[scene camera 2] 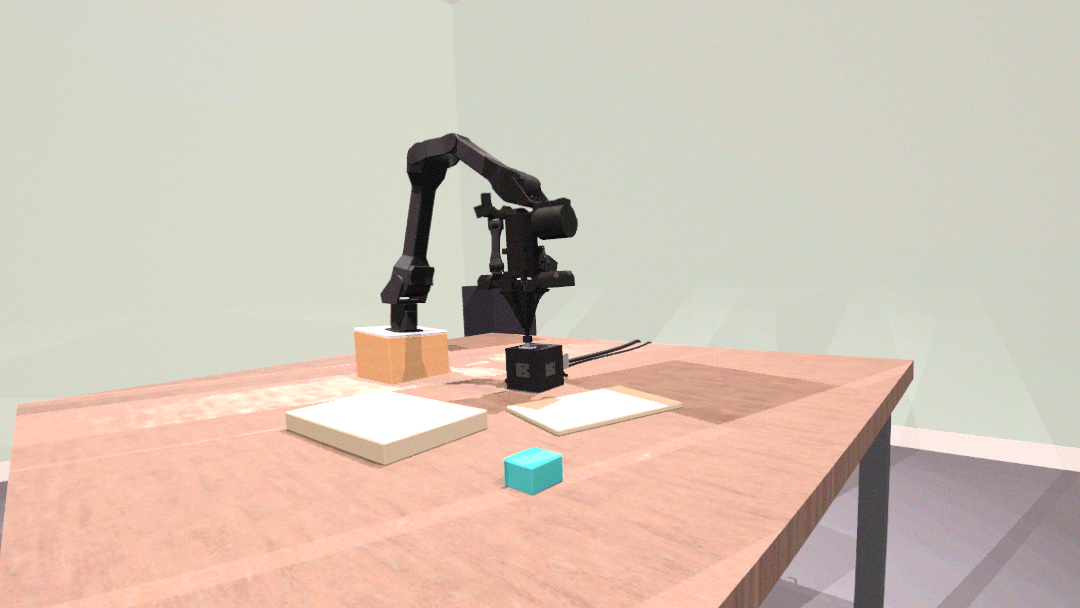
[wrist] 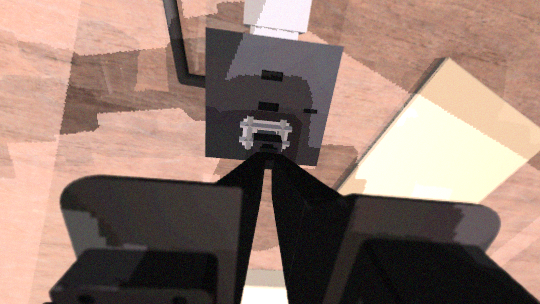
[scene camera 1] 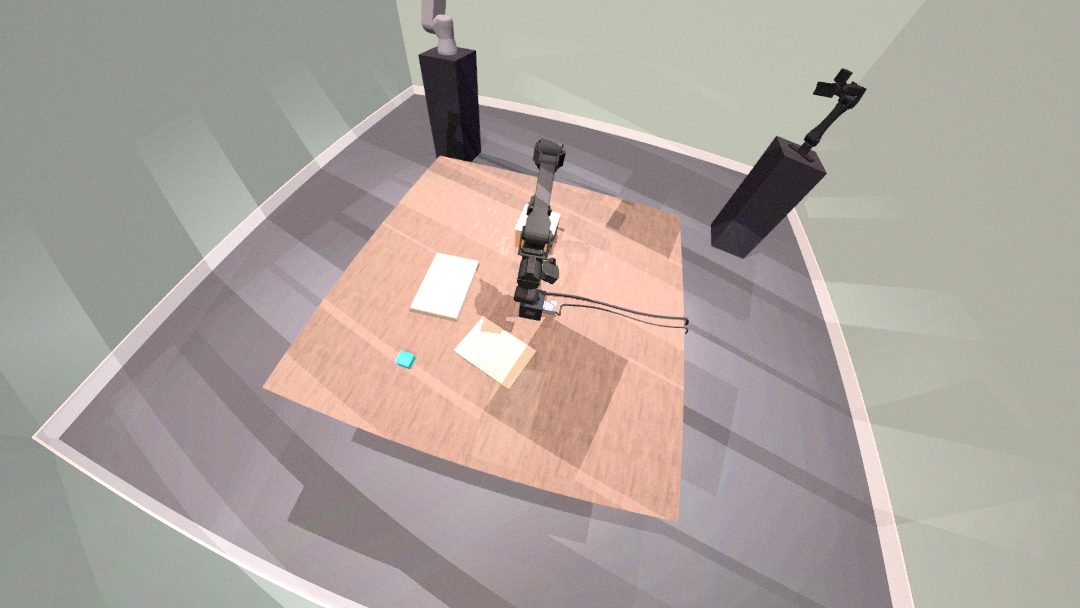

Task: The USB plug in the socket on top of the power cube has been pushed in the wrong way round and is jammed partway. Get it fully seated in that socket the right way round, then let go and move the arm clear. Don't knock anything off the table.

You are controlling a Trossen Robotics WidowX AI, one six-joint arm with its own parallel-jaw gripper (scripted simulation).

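My gripper (scene camera 2: 526,328), (wrist: 267,161), (scene camera 1: 528,291) holds a dark USB plug (wrist: 265,141). Scene camera 1 does not show the dark USB plug, which is hidden by my gripper. Present as well: a thin cream board (scene camera 2: 563,415), (wrist: 454,139), (scene camera 1: 491,349); a thick white slab (scene camera 2: 383,426), (scene camera 1: 445,288); and a teal block (scene camera 2: 532,471). The teal block is out of frame in the wrist view.
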